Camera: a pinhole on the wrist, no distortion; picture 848 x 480 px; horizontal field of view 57.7 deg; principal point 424.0 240.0 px. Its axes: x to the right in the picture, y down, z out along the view. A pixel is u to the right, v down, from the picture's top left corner.
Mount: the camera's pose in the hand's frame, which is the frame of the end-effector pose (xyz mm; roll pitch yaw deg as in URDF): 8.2 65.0 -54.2 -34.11 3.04 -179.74
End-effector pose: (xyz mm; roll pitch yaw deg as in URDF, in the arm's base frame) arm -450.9 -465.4 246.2 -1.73 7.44 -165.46
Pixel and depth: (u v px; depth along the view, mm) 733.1 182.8 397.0
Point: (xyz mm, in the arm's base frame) -356.6 -311.4 551.6
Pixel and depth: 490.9 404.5 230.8
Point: -471.5 -365.3 358.9
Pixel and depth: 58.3 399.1 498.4
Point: -782.2 -252.5 535.7
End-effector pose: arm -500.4 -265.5 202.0 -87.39 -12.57 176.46
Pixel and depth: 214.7 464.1 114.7
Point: -530.5 -286.0 237.0
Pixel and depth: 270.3 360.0 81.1
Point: -523.6 -271.1 198.1
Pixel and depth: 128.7 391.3 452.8
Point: -619.0 -526.0 505.9
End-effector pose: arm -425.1 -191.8 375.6 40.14 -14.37 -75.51
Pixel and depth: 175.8 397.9 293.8
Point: -614.6 -326.8 423.9
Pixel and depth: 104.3 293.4 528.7
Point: -808.9 -467.8 541.0
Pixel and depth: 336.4 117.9 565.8
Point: -852.2 -286.1 622.1
